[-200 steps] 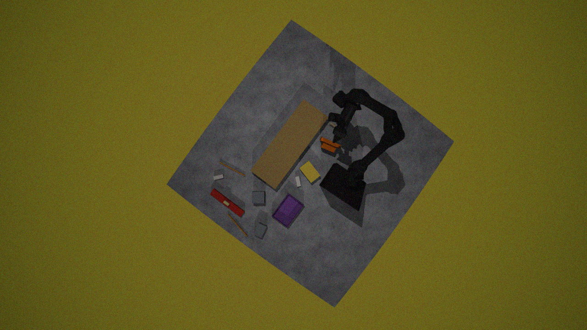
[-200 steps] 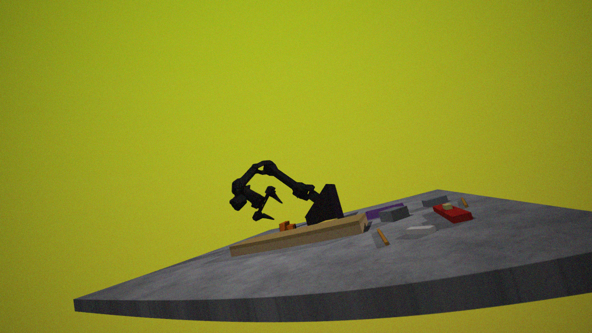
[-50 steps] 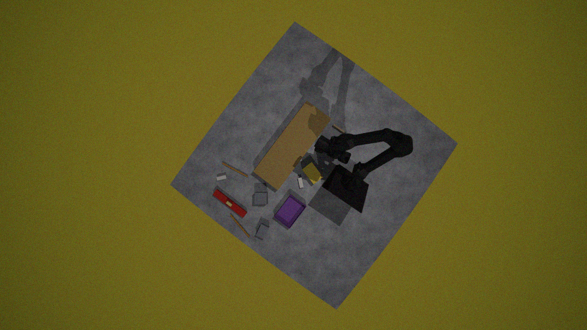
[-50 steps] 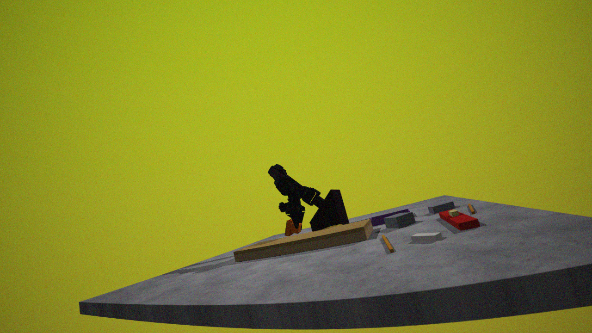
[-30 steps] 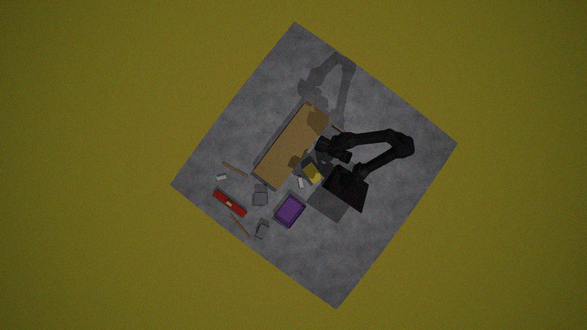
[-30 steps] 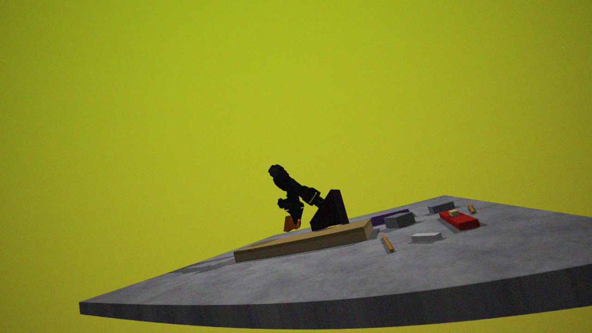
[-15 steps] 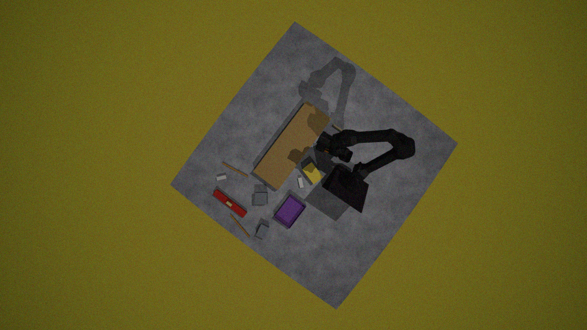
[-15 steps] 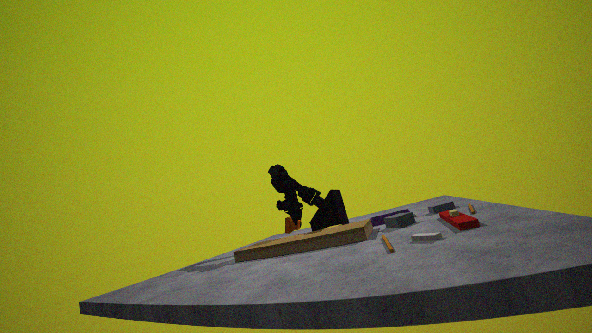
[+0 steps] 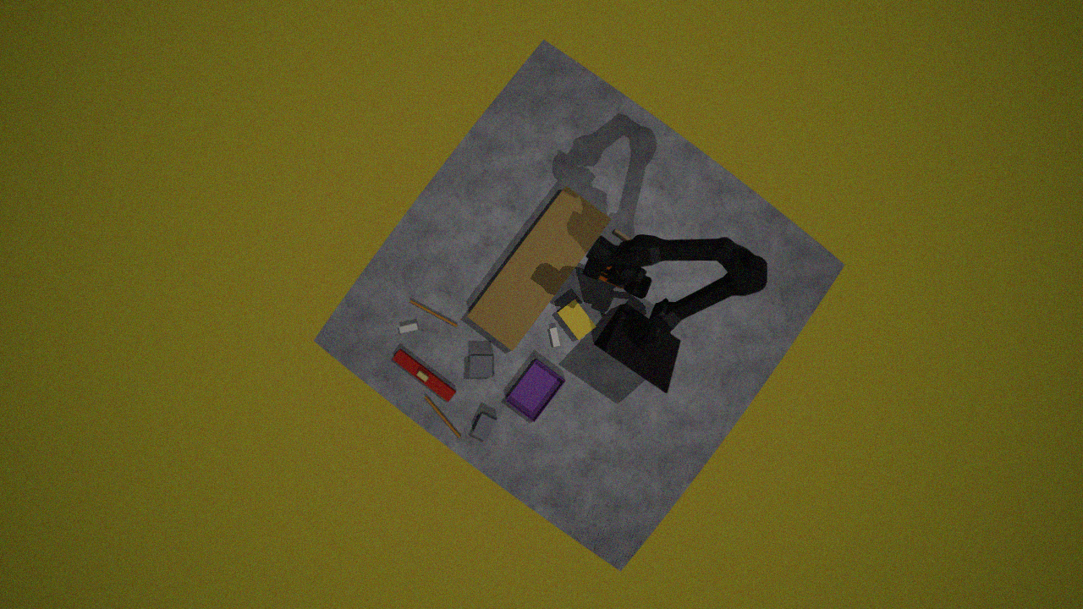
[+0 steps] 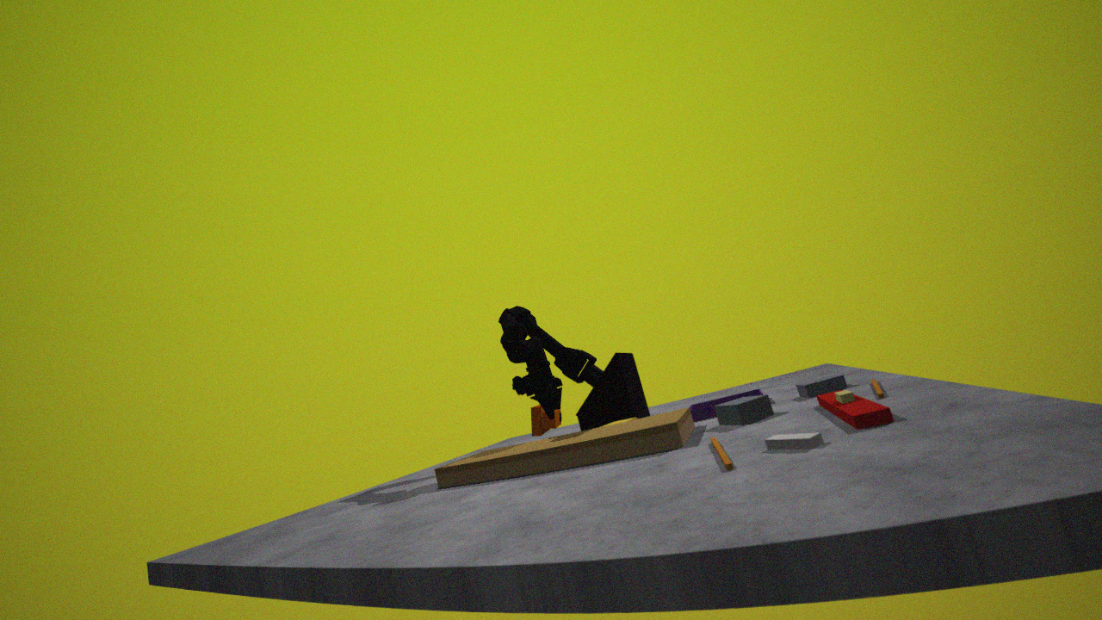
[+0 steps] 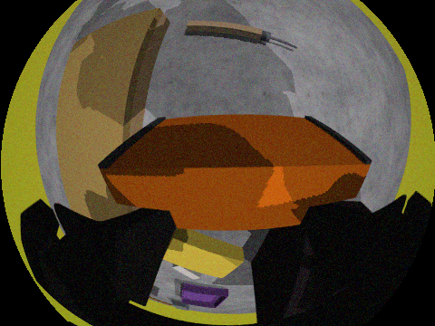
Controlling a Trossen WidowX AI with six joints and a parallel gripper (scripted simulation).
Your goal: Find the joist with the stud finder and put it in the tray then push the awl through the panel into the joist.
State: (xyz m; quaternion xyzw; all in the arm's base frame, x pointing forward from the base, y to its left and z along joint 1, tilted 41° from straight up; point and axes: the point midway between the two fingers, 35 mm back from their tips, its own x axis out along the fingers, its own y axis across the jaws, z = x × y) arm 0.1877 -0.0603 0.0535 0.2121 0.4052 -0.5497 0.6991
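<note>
Right now the orange stud finder is 1 cm to the right of my gripper tip and 1 cm behind it. From my gripper tip the other things lie so: awl 15 cm to the right, 7 cm below, 2 cm ahead; then yellow block 16 cm to the left, 6 cm below; then purple tray 41 cm to the left, 6 cm below, 6 cm behind.
</note>
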